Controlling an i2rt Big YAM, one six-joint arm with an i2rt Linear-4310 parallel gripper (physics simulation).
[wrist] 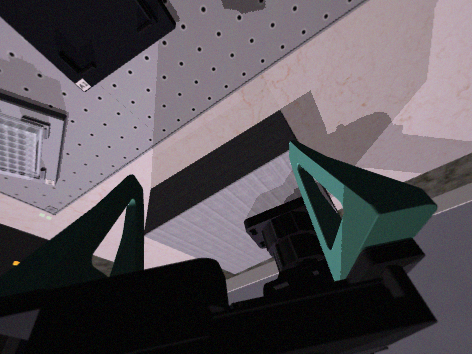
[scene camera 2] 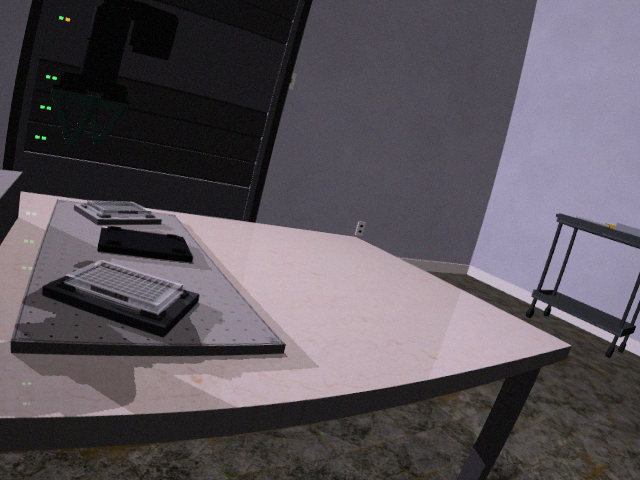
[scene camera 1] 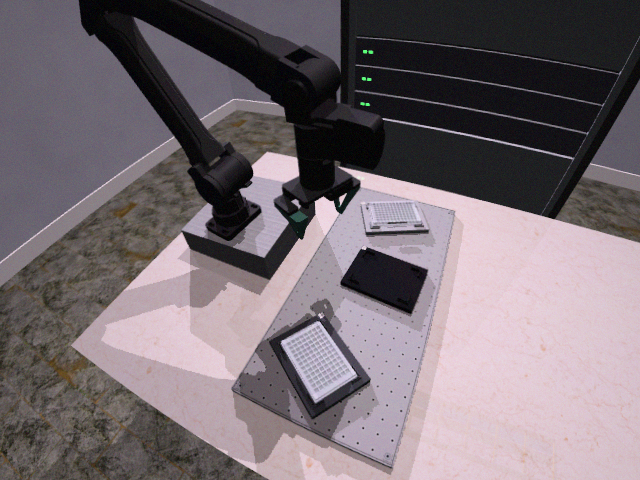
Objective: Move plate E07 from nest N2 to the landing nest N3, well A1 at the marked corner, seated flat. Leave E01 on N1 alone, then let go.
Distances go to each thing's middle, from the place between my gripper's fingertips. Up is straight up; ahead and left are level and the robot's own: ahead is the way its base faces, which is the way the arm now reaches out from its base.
Now: hand 12 cm short of the black nest (scene camera 1: 390, 280), 7 cm to the right of it and 16 cm above it.
